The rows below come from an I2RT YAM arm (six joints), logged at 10 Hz.
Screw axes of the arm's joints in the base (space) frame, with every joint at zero. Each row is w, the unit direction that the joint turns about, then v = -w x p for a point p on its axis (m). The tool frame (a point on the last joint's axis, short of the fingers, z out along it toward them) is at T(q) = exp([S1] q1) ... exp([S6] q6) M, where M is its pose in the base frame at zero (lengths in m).
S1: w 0 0 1 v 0.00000 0.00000 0.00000
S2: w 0 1 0 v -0.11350 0.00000 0.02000
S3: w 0 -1 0 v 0.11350 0.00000 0.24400
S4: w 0 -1 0 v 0.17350 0.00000 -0.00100
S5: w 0 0 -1 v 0.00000 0.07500 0.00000
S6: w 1 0 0 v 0.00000 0.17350 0.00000
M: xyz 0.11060 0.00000 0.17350 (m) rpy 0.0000 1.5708 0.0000 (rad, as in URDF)
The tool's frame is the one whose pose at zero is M.
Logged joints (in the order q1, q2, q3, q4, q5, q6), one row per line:
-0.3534 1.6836 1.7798 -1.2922 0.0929 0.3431
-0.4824 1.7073 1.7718 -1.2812 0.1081 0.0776
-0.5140 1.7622 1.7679 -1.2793 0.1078 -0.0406
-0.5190 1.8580 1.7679 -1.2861 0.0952 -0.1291
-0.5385 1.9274 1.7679 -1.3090 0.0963 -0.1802
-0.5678 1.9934 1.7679 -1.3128 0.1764 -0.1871
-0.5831 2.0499 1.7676 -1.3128 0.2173 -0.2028
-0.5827 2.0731 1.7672 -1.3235 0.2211 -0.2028
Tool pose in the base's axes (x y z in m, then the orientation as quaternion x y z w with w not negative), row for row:
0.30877 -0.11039 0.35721 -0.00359 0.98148 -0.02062 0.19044
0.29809 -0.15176 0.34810 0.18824 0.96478 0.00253 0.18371
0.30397 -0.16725 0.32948 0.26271 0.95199 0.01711 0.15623
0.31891 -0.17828 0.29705 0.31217 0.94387 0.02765 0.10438
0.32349 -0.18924 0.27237 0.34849 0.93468 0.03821 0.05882
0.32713 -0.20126 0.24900 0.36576 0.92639 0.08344 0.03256
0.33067 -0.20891 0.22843 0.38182 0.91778 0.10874 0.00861
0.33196 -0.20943 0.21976 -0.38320 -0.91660 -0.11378 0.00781
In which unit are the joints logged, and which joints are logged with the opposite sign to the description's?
The joints are logged in radians. Opposite sign: q5, q6.
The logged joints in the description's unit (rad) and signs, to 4 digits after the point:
-0.3534 1.6836 1.7798 -1.2922 -0.0929 -0.3431
-0.4824 1.7073 1.7718 -1.2812 -0.1081 -0.0776
-0.5140 1.7622 1.7679 -1.2793 -0.1078 0.0406
-0.5190 1.8580 1.7679 -1.2861 -0.0952 0.1291
-0.5385 1.9274 1.7679 -1.3090 -0.0963 0.1802
-0.5678 1.9934 1.7679 -1.3128 -0.1764 0.1871
-0.5831 2.0499 1.7676 -1.3128 -0.2173 0.2028
-0.5827 2.0731 1.7672 -1.3235 -0.2211 0.2028

